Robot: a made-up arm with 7 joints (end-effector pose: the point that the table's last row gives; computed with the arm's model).
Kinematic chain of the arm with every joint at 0, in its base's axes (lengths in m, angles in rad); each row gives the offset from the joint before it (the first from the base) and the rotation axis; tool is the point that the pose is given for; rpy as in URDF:
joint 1: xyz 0 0 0.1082 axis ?
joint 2: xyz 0 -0.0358 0.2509 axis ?
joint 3: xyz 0 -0.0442 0.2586 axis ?
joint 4: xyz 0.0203 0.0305 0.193 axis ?
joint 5: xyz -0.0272 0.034 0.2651 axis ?
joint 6: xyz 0 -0.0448 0.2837 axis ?
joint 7: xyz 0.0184 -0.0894 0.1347 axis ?
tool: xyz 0 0 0 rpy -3.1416 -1.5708 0
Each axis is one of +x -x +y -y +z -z.
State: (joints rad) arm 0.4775 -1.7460 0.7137 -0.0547 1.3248 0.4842 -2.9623
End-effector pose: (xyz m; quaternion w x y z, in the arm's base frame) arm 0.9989 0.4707 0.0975 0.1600 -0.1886 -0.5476 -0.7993
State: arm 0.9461 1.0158 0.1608 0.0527 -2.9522 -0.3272 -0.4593
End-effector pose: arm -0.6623 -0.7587 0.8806 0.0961 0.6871 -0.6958 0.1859
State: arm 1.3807 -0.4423 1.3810 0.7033 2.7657 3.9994 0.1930
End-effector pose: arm -0.1771 0.2414 1.1834 0.0930 0.9067 -0.4072 0.0582
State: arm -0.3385 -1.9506 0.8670 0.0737 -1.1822 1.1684 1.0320
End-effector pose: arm 0.9771 -0.4498 0.1215 0.0381 -0.7948 0.4790 -0.3706
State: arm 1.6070 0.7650 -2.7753 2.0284 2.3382 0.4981 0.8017
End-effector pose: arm 0.4173 -0.3869 0.0576 0.6857 0.4238 0.5886 0.0615
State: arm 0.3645 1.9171 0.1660 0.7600 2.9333 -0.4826 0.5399
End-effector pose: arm -1.0541 -0.1898 0.3816 0.0297 0.1572 0.9866 0.0310
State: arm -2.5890 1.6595 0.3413 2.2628 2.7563 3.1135 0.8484
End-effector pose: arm 0.2496 -0.0745 0.5778 0.0600 0.8079 -0.1397 -0.5694
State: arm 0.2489 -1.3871 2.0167 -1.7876 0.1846 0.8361 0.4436
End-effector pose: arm 0.4168 -0.4962 0.0724 0.4989 0.0584 0.7626 -0.4077
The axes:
joint 1: +z
joint 2: -y
joint 3: +z
joint 4: +y
joint 5: +z
joint 6: -y
joint 7: +x

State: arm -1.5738 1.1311 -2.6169 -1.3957 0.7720 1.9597 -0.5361
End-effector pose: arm 0.2740 0.3094 0.9067 0.7341 -0.0421 0.4533 -0.5039
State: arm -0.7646 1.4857 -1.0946 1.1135 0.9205 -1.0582 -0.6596
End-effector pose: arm -0.8061 -0.0559 0.7685 0.0399 0.7014 0.1070 0.7035
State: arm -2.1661 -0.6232 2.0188 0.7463 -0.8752 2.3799 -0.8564
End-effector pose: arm -0.1875 -0.3927 1.1914 0.7457 -0.0574 -0.0290 0.6632
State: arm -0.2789 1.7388 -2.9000 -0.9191 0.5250 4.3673 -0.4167
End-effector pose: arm -0.8660 0.2252 0.4838 0.4095 -0.3515 0.7761 -0.3262
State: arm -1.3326 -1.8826 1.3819 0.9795 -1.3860 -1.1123 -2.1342
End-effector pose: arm 0.5114 -0.6986 -0.0744 0.6637 -0.3967 -0.6297 0.0753
